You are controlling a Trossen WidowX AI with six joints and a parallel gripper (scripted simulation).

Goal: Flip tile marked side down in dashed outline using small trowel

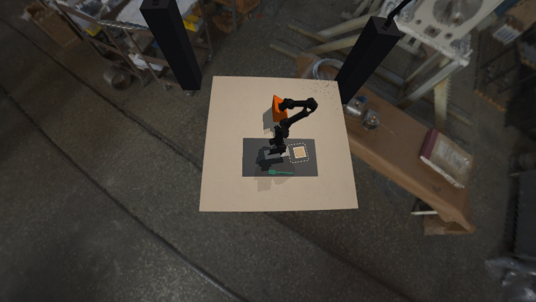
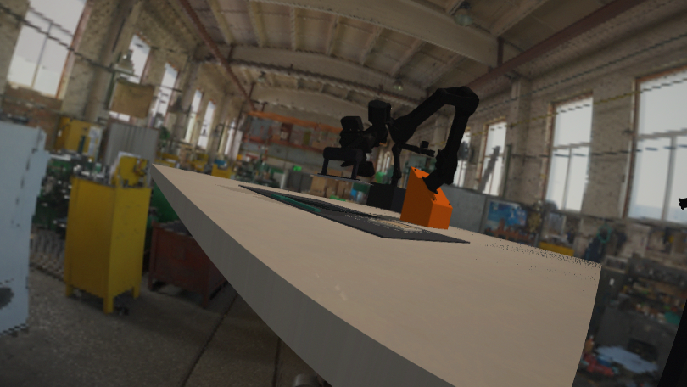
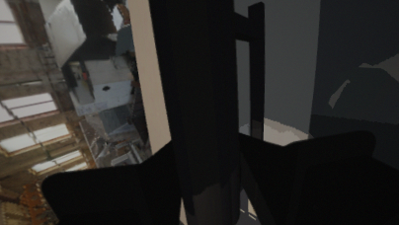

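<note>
Right now the dark mat is 150 mm below my gripper tip, 20 mm to the left of it and 20 mm behind it. Also, from my gripper tip: tile 190 mm to the left, 130 mm below, 60 mm behind.
</note>
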